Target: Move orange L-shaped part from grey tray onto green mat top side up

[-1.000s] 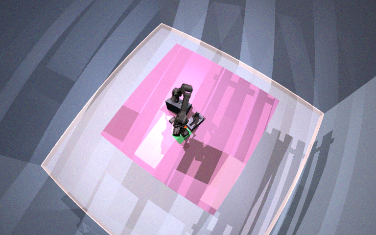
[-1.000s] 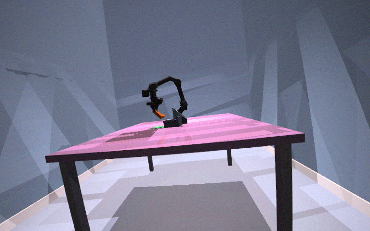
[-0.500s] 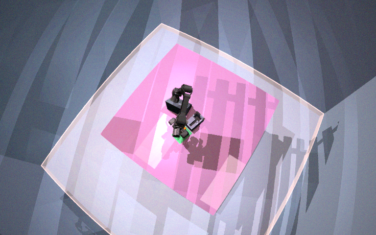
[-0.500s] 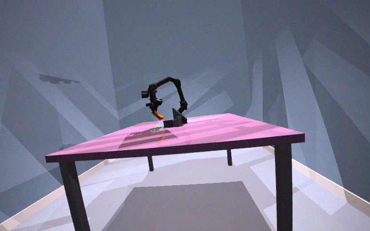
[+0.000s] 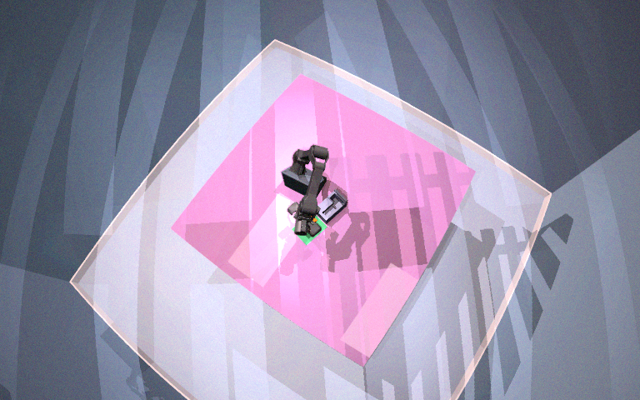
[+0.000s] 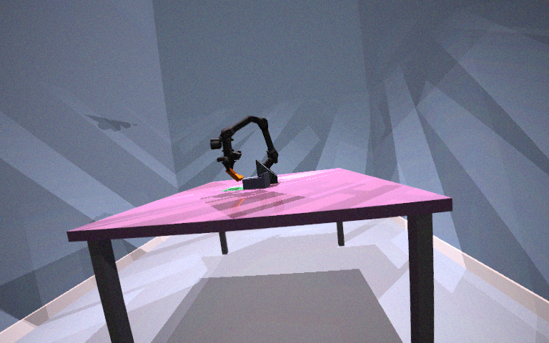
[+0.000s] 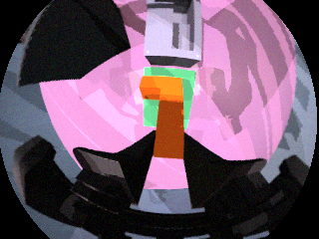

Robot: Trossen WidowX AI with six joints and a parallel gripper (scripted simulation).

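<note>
My gripper tip is 20 mm to the right of the green mat and 130 mm above it. Round my gripper tip: orange L-shaped part (10 mm behind, 30 mm to the left, 30 mm below).
</note>
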